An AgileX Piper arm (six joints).
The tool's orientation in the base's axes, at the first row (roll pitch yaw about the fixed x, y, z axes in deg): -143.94 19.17 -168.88
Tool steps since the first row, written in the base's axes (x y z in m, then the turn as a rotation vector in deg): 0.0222 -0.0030 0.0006 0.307 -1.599 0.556; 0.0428 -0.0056 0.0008 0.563 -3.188 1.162; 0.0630 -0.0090 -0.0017 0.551 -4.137 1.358; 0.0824 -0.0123 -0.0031 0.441 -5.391 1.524; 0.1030 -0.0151 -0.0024 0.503 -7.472 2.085; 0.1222 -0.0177 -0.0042 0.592 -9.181 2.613; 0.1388 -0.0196 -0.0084 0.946 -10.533 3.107; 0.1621 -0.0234 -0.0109 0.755 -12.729 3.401
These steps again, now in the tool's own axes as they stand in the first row. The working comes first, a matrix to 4 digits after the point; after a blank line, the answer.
The tool's axes in the first row as the columns of a matrix, in the base's axes (used below as rounded here):
-0.9268 0.0337 0.3740
-0.1822 0.8305 -0.5264
-0.3284 -0.5560 -0.7636

-0.0202 -0.0021 0.0094 -0.176 -1.627 0.532; -0.0389 -0.0037 0.0183 -0.323 -3.275 1.001; -0.0562 -0.0044 0.0296 -0.203 -4.172 1.347; -0.0731 -0.0057 0.0397 0.073 -5.310 1.839; -0.0919 -0.0077 0.0483 0.211 -7.348 2.529; -0.1087 -0.0082 0.0582 0.266 -9.058 3.059; -0.1223 -0.0069 0.0686 0.022 -10.443 3.526; -0.1424 -0.0079 0.0813 0.503 -12.437 4.386
